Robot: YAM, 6 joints.
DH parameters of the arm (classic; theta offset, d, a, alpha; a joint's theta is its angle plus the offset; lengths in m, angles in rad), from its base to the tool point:
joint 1: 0 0.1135 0.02 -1.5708
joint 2: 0 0 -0.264 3.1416
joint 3: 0.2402 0 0.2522 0
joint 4: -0.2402 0 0.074 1.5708
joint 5: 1.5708 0 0 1.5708
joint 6: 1.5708 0.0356 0 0
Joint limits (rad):
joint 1: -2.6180..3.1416
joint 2: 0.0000..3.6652
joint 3: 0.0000..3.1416
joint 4: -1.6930..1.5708
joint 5: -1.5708..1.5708
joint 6: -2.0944..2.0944
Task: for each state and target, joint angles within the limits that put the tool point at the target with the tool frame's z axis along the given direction. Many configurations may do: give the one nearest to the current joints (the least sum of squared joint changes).
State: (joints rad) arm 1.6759 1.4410 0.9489 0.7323 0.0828 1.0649
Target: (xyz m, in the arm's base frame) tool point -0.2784 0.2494 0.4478 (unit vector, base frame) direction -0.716 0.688 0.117
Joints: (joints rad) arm 2.4147 1.5685 1.5582 0.1277 0.0383 1.0649
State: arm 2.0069 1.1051 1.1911 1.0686 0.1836 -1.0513
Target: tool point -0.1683 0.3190 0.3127 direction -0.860 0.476 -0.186
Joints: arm 1.9985 1.5371 1.1333 0.1725 -0.6247 -1.0513
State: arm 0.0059 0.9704 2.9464 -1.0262 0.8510 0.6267
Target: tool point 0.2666 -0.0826 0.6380 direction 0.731 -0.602 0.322
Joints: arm -0.2490 1.7660 2.6552 -0.5297 0.4150 0.6267
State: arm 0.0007 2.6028 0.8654 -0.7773 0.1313 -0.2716
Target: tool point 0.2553 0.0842 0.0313 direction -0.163 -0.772 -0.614
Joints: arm 0.4042 2.2431 1.0376 -1.0014 0.7021 -0.2716
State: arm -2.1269 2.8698 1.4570 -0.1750 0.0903 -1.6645
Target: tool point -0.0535 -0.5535 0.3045 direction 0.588 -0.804 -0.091
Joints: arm -1.7117 2.3472 2.1675 0.0528 -0.7683 -1.6645
